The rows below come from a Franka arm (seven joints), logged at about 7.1 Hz.
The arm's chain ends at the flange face. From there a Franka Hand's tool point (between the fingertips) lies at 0.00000 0.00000 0.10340 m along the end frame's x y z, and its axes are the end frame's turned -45 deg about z.
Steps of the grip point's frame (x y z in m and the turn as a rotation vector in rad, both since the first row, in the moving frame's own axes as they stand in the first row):
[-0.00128, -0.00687, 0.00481, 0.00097, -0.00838, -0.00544]
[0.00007, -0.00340, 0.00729, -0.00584, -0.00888, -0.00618]
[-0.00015, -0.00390, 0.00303, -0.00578, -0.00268, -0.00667]
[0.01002, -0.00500, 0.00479, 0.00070, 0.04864, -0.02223]
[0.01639, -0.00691, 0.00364, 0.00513, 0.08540, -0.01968]
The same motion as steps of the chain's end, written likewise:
[-0.00508, -0.00450, 0.00481, -0.00524, -0.00661, -0.00544]
[-0.00214, -0.00353, 0.00730, -0.01041, -0.00215, -0.00618]
[-0.00309, -0.00327, 0.00303, -0.00598, 0.00219, -0.00667]
[0.00009, -0.00698, 0.00491, 0.03489, 0.03390, -0.02223]
[0.00091, -0.00981, 0.00402, 0.06401, 0.05676, -0.01968]

